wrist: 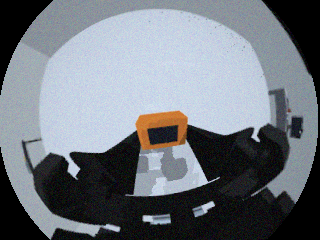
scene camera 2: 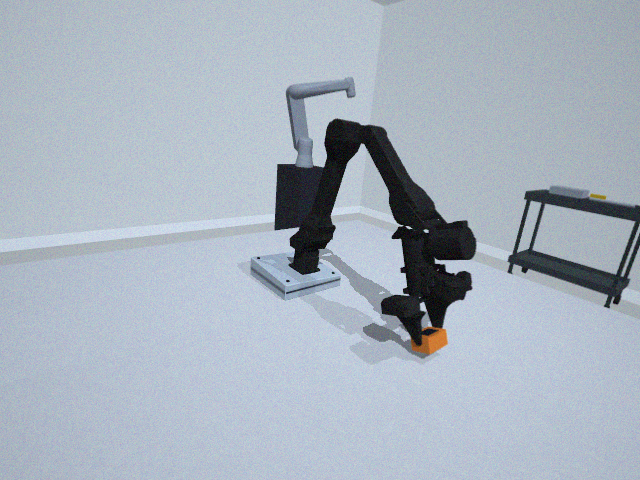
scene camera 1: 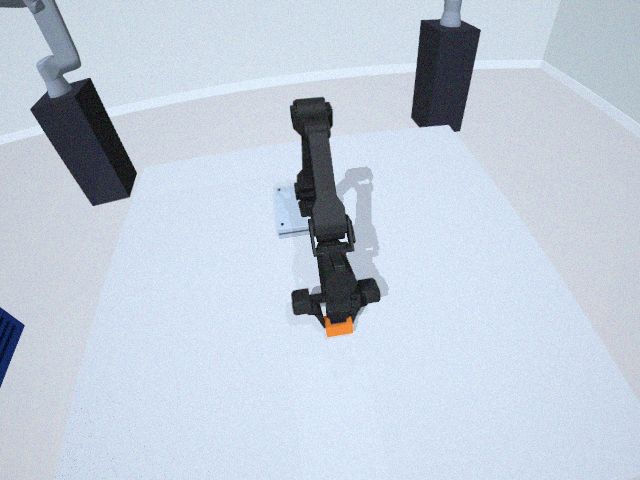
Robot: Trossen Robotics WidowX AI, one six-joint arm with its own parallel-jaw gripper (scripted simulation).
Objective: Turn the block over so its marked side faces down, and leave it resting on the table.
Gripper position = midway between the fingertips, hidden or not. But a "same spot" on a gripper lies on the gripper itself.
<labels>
my gripper: wrist 161,129; scene camera 2; scene camera 1
same spot on my gripper: [scene camera 1: 316,310] = [scene camera 2: 419,311]
</labels>
